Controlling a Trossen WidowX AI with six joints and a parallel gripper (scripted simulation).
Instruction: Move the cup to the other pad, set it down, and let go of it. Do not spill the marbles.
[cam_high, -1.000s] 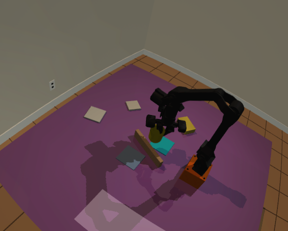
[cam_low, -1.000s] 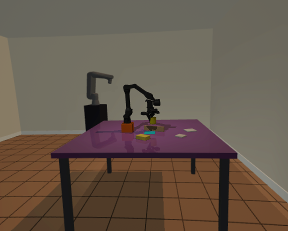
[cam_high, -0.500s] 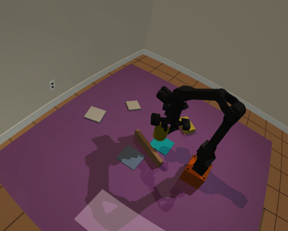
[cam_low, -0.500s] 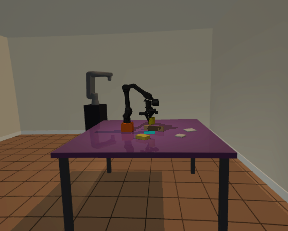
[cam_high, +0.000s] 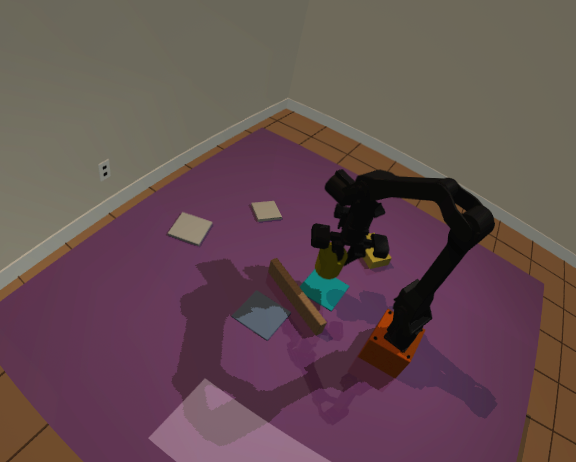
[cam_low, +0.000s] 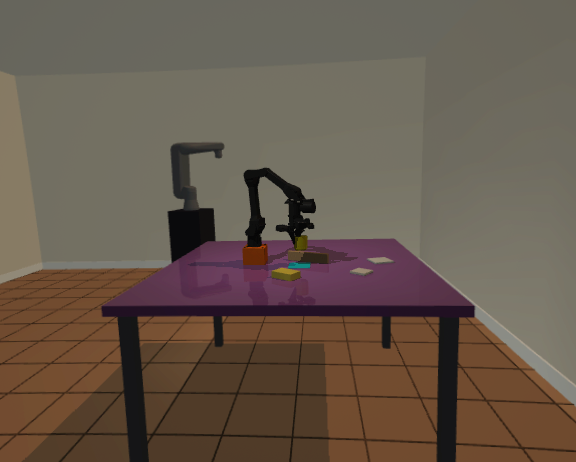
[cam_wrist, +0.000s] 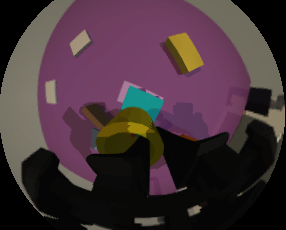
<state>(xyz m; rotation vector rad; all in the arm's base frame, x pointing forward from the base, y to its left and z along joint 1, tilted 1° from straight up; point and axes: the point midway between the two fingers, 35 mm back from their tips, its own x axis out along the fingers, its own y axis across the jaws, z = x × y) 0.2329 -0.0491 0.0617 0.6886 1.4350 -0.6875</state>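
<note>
The wooden bar is 10 cm to the left of my gripper tip, 10 cm below it and 4 cm ahead of it. From my gripper tip the other things lie so: grey-blue pad: 20 cm to the left, 12 cm below, 7 cm ahead; then yellow cup: 2 cm to the left, 2 cm ahead.
</note>
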